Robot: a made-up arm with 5 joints. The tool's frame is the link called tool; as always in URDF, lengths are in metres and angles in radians. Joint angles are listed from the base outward. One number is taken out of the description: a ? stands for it. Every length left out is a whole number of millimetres.
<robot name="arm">
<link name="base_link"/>
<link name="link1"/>
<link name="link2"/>
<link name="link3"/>
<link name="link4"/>
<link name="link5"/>
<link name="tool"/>
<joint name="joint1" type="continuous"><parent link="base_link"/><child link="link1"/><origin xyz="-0.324 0 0.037"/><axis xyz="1 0 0"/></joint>
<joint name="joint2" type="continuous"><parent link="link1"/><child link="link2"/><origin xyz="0 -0.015 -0.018"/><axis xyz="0 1 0"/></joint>
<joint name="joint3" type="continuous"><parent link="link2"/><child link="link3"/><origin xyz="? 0 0.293"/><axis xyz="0 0 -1"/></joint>
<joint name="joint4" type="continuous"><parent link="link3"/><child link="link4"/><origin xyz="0.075 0.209 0"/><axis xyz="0 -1 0"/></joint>
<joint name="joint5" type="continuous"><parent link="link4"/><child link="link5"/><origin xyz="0.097 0 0.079"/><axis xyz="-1 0 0"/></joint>
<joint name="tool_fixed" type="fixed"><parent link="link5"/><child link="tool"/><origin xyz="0 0.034 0.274"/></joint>
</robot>
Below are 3 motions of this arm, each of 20 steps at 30 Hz.
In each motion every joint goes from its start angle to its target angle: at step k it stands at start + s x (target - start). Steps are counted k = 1, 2, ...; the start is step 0. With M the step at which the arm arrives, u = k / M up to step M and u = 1 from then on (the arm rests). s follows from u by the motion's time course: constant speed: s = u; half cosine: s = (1 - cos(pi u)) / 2; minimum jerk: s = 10 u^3 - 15 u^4 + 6 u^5.
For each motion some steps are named. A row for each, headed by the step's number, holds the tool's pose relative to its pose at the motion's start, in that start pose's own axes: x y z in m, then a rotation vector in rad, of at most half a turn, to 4 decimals.
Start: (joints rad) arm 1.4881 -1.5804 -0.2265 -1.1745 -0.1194
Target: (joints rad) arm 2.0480 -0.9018 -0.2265 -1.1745 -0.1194
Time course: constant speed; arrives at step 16
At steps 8, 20:
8: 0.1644 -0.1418 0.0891 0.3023 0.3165 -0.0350
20: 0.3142 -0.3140 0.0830 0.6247 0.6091 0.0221

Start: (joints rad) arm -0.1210 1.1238 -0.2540 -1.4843 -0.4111
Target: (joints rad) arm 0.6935 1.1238 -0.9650 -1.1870 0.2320
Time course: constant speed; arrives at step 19
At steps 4, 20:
4: -0.0523 0.0992 -0.1052 -0.4291 -0.0457 0.1290
20: -0.2918 -0.1067 -0.6353 -1.9423 -0.4363 0.7451

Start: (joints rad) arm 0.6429 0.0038 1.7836 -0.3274 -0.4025
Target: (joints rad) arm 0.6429 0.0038 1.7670 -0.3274 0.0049
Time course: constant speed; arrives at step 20
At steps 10, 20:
10: -0.0015 0.0567 -0.0139 -0.2064 0.0023 0.0075
20: -0.0039 0.1095 -0.0389 -0.4127 0.0031 0.0155

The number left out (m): -0.069
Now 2 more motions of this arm.
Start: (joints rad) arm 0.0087 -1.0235 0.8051 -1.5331 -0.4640
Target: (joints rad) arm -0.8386 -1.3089 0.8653 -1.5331 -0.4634
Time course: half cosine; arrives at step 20
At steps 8, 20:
8: -0.0596 0.0510 -0.0889 -0.2375 -0.1580 0.0615
20: -0.1264 0.0812 -0.2881 -0.7232 -0.3806 0.1921

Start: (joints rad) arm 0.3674 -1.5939 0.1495 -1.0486 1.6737
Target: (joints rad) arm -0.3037 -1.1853 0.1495 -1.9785 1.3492
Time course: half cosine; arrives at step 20
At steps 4, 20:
4: -0.0042 0.0202 0.0080 -0.0286 -0.0355 0.1247
20: -0.0304 0.2854 0.0049 -0.4386 0.2209 1.2297

